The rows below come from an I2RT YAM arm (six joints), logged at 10 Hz.
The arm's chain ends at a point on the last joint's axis. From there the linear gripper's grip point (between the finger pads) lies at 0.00 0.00 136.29 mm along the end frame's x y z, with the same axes.
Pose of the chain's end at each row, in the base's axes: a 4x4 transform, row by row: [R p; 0 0 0 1], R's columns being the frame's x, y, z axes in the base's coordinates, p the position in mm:
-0.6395, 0.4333, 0.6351, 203.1; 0.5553, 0.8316, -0.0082, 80.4; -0.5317, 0.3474, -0.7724, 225.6; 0, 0, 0, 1
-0.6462, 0.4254, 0.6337, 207.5; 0.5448, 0.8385, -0.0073, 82.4; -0.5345, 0.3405, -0.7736, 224.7; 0, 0, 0, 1
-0.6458, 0.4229, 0.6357, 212.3; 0.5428, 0.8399, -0.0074, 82.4; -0.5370, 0.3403, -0.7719, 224.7; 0, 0, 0, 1
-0.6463, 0.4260, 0.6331, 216.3; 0.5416, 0.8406, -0.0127, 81.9; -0.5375, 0.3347, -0.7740, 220.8; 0, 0, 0, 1
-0.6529, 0.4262, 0.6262, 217.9; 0.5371, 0.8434, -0.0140, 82.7; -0.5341, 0.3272, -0.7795, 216.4; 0, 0, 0, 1
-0.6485, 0.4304, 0.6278, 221.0; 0.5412, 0.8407, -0.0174, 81.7; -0.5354, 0.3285, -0.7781, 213.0; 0, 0, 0, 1
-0.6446, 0.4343, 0.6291, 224.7; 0.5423, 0.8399, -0.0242, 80.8; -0.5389, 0.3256, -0.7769, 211.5; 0, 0, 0, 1
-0.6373, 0.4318, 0.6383, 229.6; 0.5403, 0.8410, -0.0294, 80.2; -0.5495, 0.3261, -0.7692, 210.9; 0, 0, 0, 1
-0.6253, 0.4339, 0.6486, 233.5; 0.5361, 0.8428, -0.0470, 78.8; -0.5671, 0.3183, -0.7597, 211.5; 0, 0, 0, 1
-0.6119, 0.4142, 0.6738, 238.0; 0.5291, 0.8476, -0.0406, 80.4; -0.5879, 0.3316, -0.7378, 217.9; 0, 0, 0, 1
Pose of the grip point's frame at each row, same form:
-0.6395, 0.4333, 0.6351, 289.7; 0.5553, 0.8316, -0.0082, 79.3; -0.5317, 0.3474, -0.7724, 120.3; 0, 0, 0, 1
-0.6462, 0.4254, 0.6337, 293.9; 0.5448, 0.8385, -0.0073, 81.4; -0.5345, 0.3405, -0.7736, 119.3; 0, 0, 0, 1
-0.6458, 0.4229, 0.6357, 298.9; 0.5428, 0.8399, -0.0074, 81.4; -0.5370, 0.3403, -0.7719, 119.5; 0, 0, 0, 1
-0.6463, 0.4260, 0.6331, 302.6; 0.5416, 0.8406, -0.0127, 80.2; -0.5375, 0.3347, -0.7740, 115.3; 0, 0, 0, 1
-0.6529, 0.4262, 0.6262, 303.2; 0.5371, 0.8434, -0.0140, 80.8; -0.5341, 0.3272, -0.7795, 110.2; 0, 0, 0, 1
-0.6485, 0.4304, 0.6278, 306.6; 0.5412, 0.8407, -0.0174, 79.3; -0.5354, 0.3285, -0.7781, 107.0; 0, 0, 0, 1
-0.6446, 0.4343, 0.6291, 310.4; 0.5423, 0.8399, -0.0242, 77.5; -0.5389, 0.3256, -0.7769, 105.6; 0, 0, 0, 1
-0.6373, 0.4318, 0.6383, 316.6; 0.5403, 0.8410, -0.0294, 76.2; -0.5495, 0.3261, -0.7692, 106.1; 0, 0, 0, 1
-0.6253, 0.4339, 0.6486, 321.9; 0.5361, 0.8428, -0.0470, 72.4; -0.5671, 0.3183, -0.7597, 108.0; 0, 0, 0, 1
-0.6119, 0.4142, 0.6738, 329.8; 0.5291, 0.8476, -0.0406, 74.9; -0.5879, 0.3316, -0.7378, 117.3; 0, 0, 0, 1

